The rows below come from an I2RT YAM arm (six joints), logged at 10 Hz.
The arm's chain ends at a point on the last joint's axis. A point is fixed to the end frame.
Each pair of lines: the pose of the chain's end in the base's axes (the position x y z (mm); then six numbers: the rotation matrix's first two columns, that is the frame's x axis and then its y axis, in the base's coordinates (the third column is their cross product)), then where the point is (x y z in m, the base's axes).
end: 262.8 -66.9 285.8 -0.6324 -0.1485 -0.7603 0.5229 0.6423 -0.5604
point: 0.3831 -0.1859 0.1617
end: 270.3 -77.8 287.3 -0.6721 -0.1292 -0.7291 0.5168 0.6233 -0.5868
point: 0.3806 -0.2010 0.1581
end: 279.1 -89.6 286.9 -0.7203 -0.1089 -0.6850 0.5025 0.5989 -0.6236
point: 0.3765 -0.2179 0.1524
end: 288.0 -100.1 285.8 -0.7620 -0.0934 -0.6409 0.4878 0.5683 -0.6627
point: 0.3727 -0.2343 0.1485
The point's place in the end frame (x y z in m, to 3 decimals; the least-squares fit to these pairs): 0.036 0.056 0.199
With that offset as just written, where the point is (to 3 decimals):
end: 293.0 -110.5 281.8 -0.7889 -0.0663 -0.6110 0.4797 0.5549 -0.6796
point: 0.368 -0.247 0.141
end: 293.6 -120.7 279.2 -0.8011 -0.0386 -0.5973 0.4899 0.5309 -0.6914
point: 0.361 -0.261 0.138
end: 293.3 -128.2 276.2 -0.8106 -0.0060 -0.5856 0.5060 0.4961 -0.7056
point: 0.351 -0.273 0.136
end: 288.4 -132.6 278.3 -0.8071 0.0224 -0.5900 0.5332 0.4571 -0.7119
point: 0.340 -0.283 0.141
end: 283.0 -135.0 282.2 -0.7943 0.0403 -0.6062 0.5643 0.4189 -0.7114
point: 0.331 -0.291 0.150
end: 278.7 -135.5 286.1 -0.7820 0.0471 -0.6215 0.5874 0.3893 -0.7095
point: 0.325 -0.295 0.158
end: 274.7 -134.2 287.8 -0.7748 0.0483 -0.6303 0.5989 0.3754 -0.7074
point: 0.321 -0.296 0.162
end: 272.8 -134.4 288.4 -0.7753 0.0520 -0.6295 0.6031 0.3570 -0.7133
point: 0.316 -0.298 0.164
